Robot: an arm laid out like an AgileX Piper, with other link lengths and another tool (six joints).
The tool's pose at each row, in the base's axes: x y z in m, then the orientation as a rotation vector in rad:
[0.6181 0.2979 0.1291 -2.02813 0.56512 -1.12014]
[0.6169 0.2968 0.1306 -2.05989 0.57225 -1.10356]
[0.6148 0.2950 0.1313 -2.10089 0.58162 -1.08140]
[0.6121 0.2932 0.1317 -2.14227 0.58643 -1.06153]
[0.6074 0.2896 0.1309 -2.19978 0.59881 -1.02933]
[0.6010 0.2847 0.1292 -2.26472 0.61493 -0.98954]
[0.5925 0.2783 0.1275 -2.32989 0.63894 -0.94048]
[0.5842 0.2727 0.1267 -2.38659 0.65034 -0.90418]
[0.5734 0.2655 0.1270 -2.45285 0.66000 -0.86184]
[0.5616 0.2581 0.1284 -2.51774 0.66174 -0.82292]
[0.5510 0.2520 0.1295 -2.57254 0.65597 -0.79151]
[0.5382 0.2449 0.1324 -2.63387 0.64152 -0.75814]
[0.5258 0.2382 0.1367 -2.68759 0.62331 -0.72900]
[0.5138 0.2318 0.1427 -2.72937 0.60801 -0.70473]
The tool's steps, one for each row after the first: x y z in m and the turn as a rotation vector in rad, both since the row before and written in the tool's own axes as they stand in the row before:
[0.0009 -0.0004 -0.0020 -0.02715 -0.01531 -0.00337]
[0.0004 0.0007 -0.0027 -0.03526 -0.01986 -0.00421]
[-0.0001 0.0011 -0.0031 -0.03389 -0.01929 -0.00809]
[-0.0008 0.0035 -0.0048 -0.04967 -0.02760 -0.00673]
[-0.0016 0.0055 -0.0059 -0.05735 -0.03188 -0.00584]
[-0.0022 0.0072 -0.0077 -0.06102 -0.03510 0.00077]
[-0.0024 0.0065 -0.0073 -0.05018 -0.02724 -0.00736]
[-0.0028 0.0080 -0.0098 -0.05780 -0.03138 -0.01128]
[-0.0033 0.0084 -0.0107 -0.05433 -0.02927 -0.01657]
[-0.0037 0.0076 -0.0089 -0.04365 -0.02412 -0.01871]
[-0.0044 0.0086 -0.0114 -0.04656 -0.02611 -0.02602]
[-0.0042 0.0079 -0.0117 -0.03940 -0.02279 -0.02601]
[-0.0038 0.0072 -0.0124 -0.03062 -0.01841 -0.02056]

